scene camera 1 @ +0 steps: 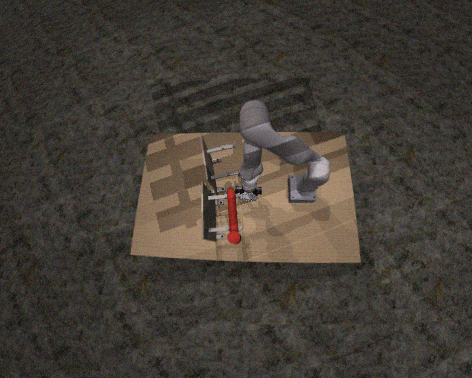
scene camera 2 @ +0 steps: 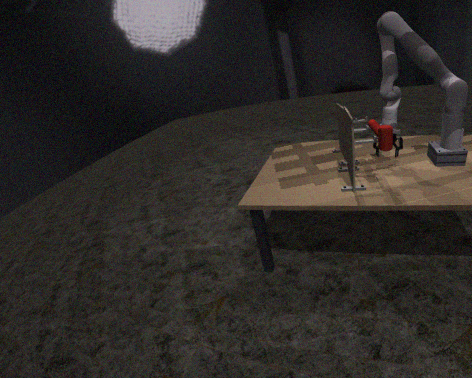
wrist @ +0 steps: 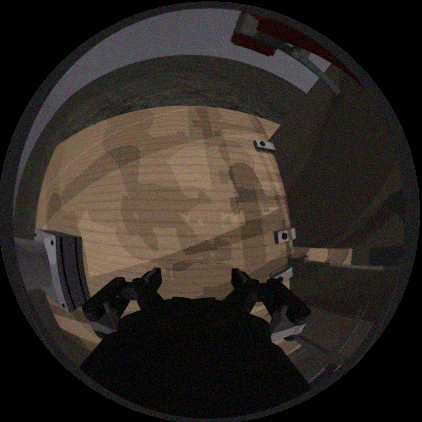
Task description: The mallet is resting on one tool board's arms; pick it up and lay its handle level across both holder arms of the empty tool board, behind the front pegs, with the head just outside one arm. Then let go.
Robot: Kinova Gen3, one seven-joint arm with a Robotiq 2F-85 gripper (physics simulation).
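Frame: origin at the arm's base, x back, y up, z left, level; millimetres.
Seen in the pictures: gripper, fingertip midpoint: (scene camera 2: 386, 156) (wrist: 195, 276); arm's base, link origin: (scene camera 1: 304, 188) (scene camera 2: 449, 146).
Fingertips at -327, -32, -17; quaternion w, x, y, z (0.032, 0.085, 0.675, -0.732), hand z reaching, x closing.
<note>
Offsets run from my fingertips to a thing's middle, as dx, dy, dz. Level surfaces: height alone.
The red mallet {-88, +191, +140} (scene camera 1: 232, 212) (scene camera 2: 385, 138) lies across the two arms of the near tool board {-158, +116, +115} (scene camera 1: 209, 222) (scene camera 2: 346, 145) (wrist: 345, 150). Its head is outside the outer arm, toward scene camera 2. Part of the mallet shows dark red at the top of the wrist view. The other tool board {-138, +100, -170} (scene camera 1: 208, 160) (wrist: 335, 287) has bare arms: the far arm (scene camera 1: 221, 149) and the nearer arm (scene camera 1: 226, 175). My gripper (scene camera 1: 248, 196) (scene camera 2: 387, 153) (wrist: 195, 276) is open and empty, pointing down beside the mallet's handle end on the robot-base side, its fingers low over the table.
The boards stand end to end on the wooden table {dy -49} (scene camera 1: 285, 245) (scene camera 2: 300, 197) (wrist: 190, 165), with small metal feet below them. The robot base (scene camera 1: 302, 195) (scene camera 2: 446, 156) (wrist: 67, 270) stands on the opposite side of the gripper from the boards. Dark shadows cross the table.
</note>
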